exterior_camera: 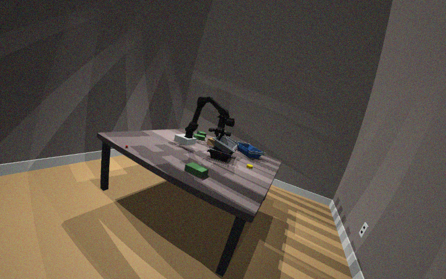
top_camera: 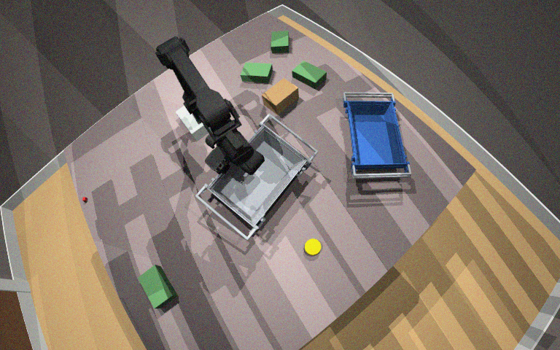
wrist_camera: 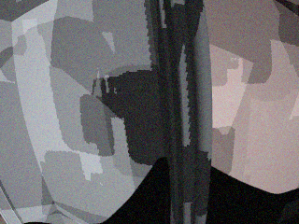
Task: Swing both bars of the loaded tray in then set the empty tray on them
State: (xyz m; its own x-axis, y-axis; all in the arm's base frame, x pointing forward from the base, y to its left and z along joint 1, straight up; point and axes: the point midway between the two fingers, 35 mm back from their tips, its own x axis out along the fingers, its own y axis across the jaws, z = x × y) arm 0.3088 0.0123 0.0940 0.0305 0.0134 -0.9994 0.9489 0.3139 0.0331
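The grey tray is 7 cm ahead of my gripper tip, 2 cm to the left of it and 1 cm above it. Also, from my gripper tip: yellow disc 32 cm ahead, 4 cm to the left, 11 cm below; orange block 21 cm behind, 28 cm to the left, 9 cm below.
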